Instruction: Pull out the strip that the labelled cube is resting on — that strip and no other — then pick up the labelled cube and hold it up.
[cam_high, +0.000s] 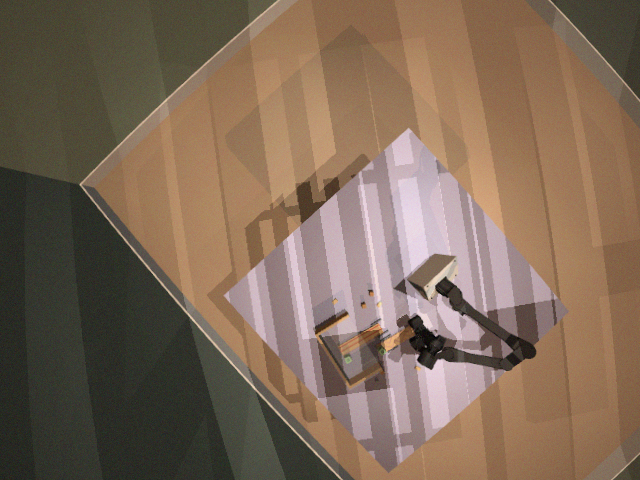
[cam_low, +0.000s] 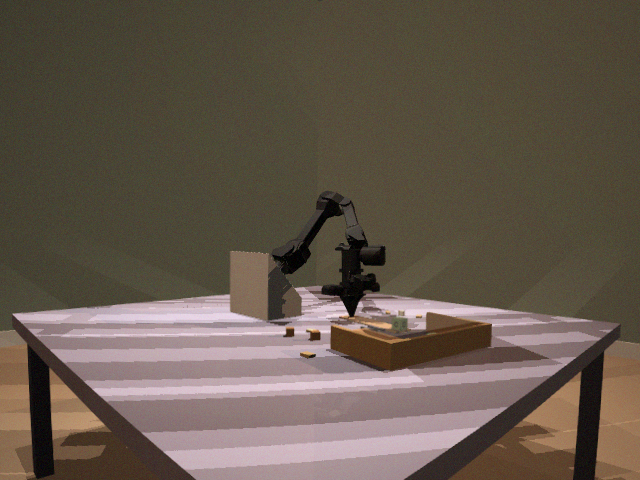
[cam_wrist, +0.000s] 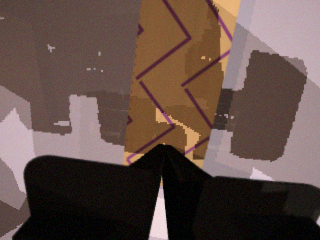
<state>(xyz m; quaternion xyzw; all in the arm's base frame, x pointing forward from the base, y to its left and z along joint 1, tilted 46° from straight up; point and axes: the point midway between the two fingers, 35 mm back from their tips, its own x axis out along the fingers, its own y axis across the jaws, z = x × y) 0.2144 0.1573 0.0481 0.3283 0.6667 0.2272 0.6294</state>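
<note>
Right now my gripper tip is 100 mm short of the purple zigzag strip and 20 mm to the left of it.
</note>
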